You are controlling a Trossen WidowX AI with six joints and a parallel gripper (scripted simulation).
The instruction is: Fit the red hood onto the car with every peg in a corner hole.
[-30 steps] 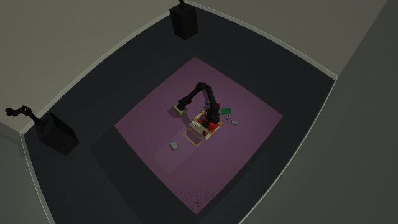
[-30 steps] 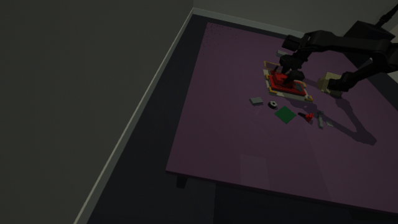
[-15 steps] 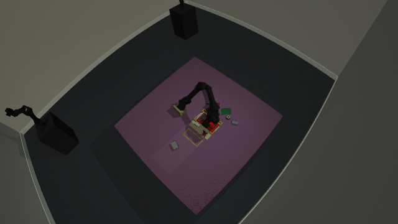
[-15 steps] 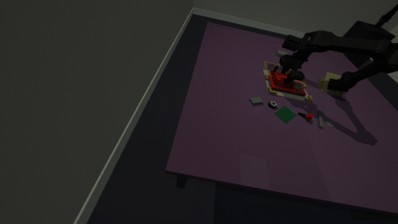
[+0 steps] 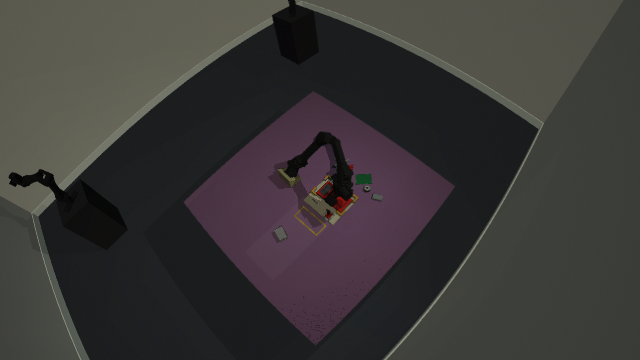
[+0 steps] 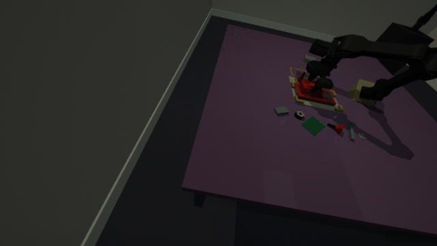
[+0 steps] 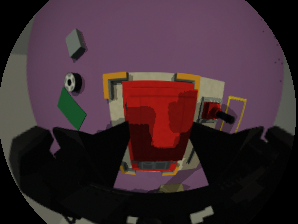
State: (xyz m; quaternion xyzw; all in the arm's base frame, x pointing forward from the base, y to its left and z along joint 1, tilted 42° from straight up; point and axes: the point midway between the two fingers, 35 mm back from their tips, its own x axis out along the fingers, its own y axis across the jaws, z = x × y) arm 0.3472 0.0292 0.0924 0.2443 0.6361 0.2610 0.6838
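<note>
Right now my gripper tip is 10 mm past the grey engine block and 20 mm above it. Round my gripper tip: green square plate (220 mm to the left, 40 mm below); then red hood (10 mm above).
</note>
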